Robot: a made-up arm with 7 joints. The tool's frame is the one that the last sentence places.
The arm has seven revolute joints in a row. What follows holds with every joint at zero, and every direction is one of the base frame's.
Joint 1 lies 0.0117 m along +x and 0.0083 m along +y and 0.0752 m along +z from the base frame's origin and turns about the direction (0.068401, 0.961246, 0.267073).
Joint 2 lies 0.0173 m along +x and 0.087 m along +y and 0.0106 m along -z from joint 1 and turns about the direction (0.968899, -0.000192, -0.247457).
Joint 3 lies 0.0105 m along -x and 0.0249 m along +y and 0.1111 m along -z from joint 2 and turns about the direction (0.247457, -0.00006, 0.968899).
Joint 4 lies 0.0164 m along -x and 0.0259 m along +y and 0.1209 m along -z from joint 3 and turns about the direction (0.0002, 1, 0.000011).
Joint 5 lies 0.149 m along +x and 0.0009 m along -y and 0.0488 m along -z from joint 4 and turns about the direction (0.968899, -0.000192, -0.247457).
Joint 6 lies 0.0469 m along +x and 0.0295 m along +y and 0.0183 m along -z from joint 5 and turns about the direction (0.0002, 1, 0.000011).
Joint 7 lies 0.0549 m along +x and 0.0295 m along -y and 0.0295 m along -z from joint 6 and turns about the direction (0.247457, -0.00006, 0.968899).
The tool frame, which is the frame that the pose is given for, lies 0.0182 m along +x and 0.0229 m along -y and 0.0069 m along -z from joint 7; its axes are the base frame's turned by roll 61.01, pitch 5.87 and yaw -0.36 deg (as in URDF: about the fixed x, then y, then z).
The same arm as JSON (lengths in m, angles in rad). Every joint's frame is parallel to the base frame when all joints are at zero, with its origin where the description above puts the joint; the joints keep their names.
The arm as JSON. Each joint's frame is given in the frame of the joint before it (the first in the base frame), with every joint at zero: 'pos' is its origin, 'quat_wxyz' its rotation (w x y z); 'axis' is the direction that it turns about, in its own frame. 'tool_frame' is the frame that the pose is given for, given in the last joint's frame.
{"length_unit": "m", "angle_unit": "rad", "joints": [{"joint": "joint 1", "pos": [0.0117, 0.0083, 0.0752], "quat_wxyz": [1.0, 0.0, 0.0, 0.0], "axis": [0.068403, 0.961235, 0.26711]}, {"joint": "joint 2", "pos": [0.0173, 0.087, -0.0106], "quat_wxyz": [1.0, 0.0, 0.0, 0.0], "axis": [0.968889, -0.0002, -0.247497]}, {"joint": "joint 3", "pos": [-0.0105, 0.0249, -0.1111], "quat_wxyz": [1.0, 0.0, 0.0, 0.0], "axis": [0.247497, -0.0001, 0.968889]}, {"joint": "joint 4", "pos": [-0.0164, 0.0259, -0.1209], "quat_wxyz": [1.0, 0.0, 0.0, 0.0], "axis": [0.0002, 1.0, 0.0]}, {"joint": "joint 5", "pos": [0.149, -0.0009, -0.0488], "quat_wxyz": [1.0, 0.0, 0.0, 0.0], "axis": [0.968889, -0.0002, -0.247497]}, {"joint": "joint 6", "pos": [0.0469, 0.0295, -0.0183], "quat_wxyz": [1.0, 0.0, 0.0, 0.0], "axis": [0.0002, 1.0, 0.0]}, {"joint": "joint 7", "pos": [0.0549, -0.0295, -0.0295], "quat_wxyz": [1.0, 0.0, 0.0, 0.0], "axis": [0.247497, -0.0001, 0.968889]}], "tool_frame": {"pos": [0.0182, -0.0229, -0.0069], "quat_wxyz": [0.860369, 0.507084, 0.042523, -0.028694]}}
